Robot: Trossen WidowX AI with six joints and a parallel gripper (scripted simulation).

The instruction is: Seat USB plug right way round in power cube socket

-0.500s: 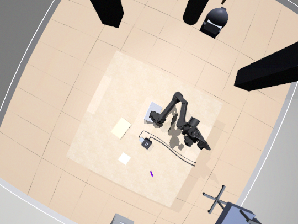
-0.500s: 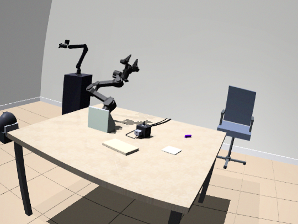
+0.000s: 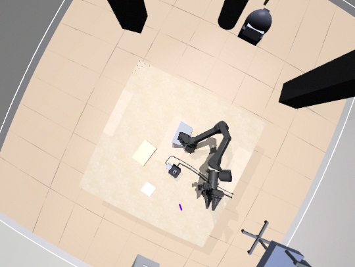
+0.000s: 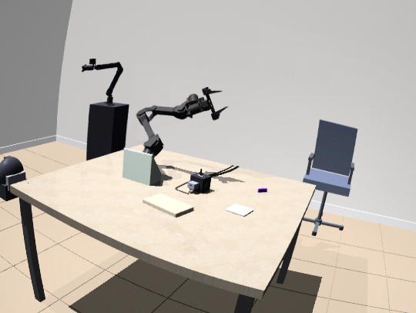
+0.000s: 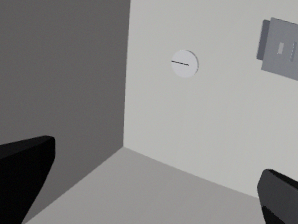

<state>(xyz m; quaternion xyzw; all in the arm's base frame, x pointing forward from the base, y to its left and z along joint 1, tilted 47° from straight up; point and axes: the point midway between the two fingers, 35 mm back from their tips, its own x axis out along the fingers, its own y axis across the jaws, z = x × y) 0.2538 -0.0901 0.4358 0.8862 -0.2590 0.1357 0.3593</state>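
Right now the USB plug is 370 mm below my gripper tip, 220 mm to the right of it and 30 mm behind it. The rest, counted from my gripper tip: USB socket (390 mm below, 210 mm to the right, 30 mm behind); then purple block (450 mm below, 280 mm ahead, 60 mm to the right).
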